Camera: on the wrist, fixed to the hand. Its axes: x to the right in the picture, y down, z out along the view.
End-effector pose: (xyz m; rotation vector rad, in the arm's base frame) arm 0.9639 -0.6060 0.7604 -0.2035 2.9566 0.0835
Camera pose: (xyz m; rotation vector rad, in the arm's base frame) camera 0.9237 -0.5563 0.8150 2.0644 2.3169 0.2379
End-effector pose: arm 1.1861 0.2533 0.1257 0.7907 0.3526 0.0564
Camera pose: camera 1.1933 0.3370 0.1223 0.9082 -0.3011 1.5684
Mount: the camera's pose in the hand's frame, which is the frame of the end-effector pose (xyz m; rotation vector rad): 0.0229 0.0572 -0.0572 0.0101 0.0609 1.5966
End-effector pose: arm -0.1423 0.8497 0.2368 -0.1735 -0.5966 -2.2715
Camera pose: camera -0.1141 0.7738 0.2141 -0.3894 -0.2227 -0.7167
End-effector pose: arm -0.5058 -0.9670 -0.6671 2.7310 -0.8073 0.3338
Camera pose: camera -0.5271 -1.0061 -0.5958 1.4176 -2.6927 0.6386
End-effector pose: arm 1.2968 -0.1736 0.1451 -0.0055 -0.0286 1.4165
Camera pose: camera 1.2451 -0.1414 0.0871 -0.0770 0.0493 3.0116
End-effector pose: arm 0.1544 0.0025 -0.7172 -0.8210 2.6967 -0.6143
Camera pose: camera 0.0887 0.0505 -0.6962 1.3115 2.3588 -0.1873
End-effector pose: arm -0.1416 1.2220 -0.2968 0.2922 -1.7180 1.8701
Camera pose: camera -0.1788 1.2829 -0.3412 1.0768 1.3817 -1.8767
